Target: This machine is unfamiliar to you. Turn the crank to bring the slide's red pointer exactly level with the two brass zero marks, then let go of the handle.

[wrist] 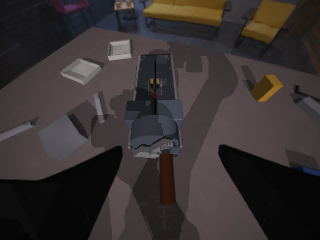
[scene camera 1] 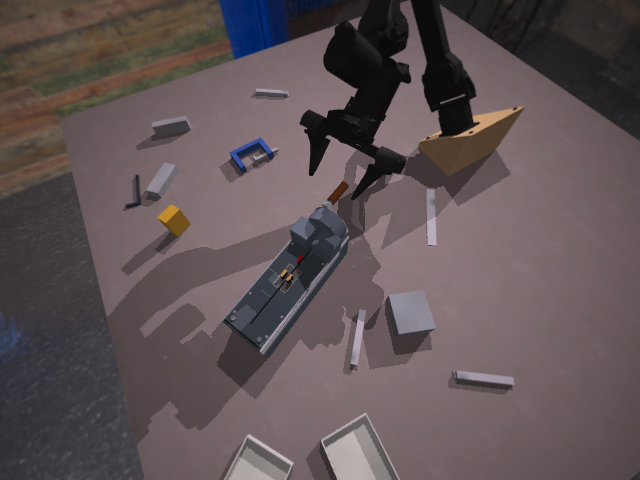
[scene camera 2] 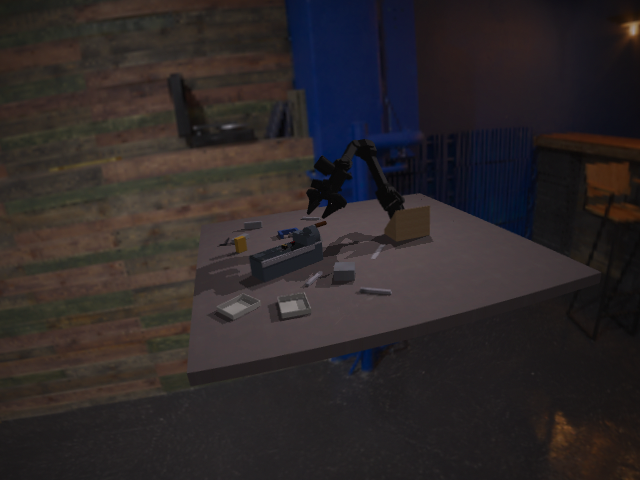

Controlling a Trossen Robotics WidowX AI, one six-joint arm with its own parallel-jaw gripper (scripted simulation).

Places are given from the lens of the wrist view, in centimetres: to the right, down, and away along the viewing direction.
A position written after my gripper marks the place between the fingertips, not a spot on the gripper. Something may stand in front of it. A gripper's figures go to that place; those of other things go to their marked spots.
my gripper [wrist: 170, 149]: 1, 3, 11
grey block [wrist: 62, 137]: -21, 4, 24
brown crank handle [wrist: 167, 183]: 1, 6, 12
The marked spots on the grey block and the brown crank handle are 25 cm apart.
